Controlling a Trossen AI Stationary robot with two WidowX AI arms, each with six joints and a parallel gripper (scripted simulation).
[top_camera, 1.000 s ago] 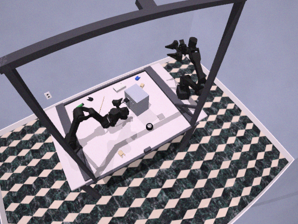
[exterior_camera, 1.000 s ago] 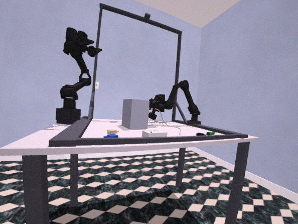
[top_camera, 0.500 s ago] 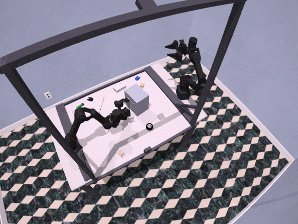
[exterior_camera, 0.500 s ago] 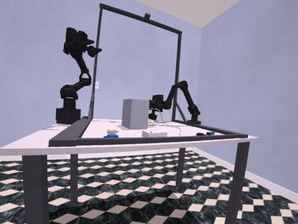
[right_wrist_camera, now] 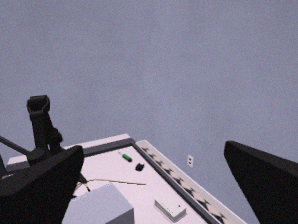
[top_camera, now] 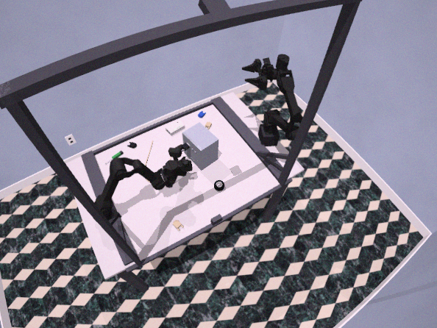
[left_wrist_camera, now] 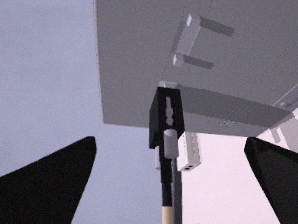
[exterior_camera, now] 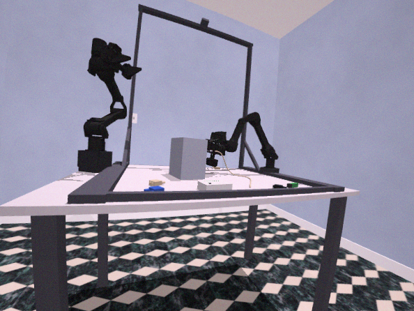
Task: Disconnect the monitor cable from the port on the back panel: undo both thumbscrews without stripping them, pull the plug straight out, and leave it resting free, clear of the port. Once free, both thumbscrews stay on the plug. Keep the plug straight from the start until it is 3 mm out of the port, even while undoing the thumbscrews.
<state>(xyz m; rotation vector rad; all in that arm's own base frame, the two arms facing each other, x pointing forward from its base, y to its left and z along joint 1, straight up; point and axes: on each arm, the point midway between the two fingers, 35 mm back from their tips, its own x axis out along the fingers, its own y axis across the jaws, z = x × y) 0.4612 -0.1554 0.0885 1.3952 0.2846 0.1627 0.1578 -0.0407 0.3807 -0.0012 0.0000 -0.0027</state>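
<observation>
Now: the grey box 13 cm to the right of my left hand, 4 cm below it and 3 cm ahead of it.
</observation>
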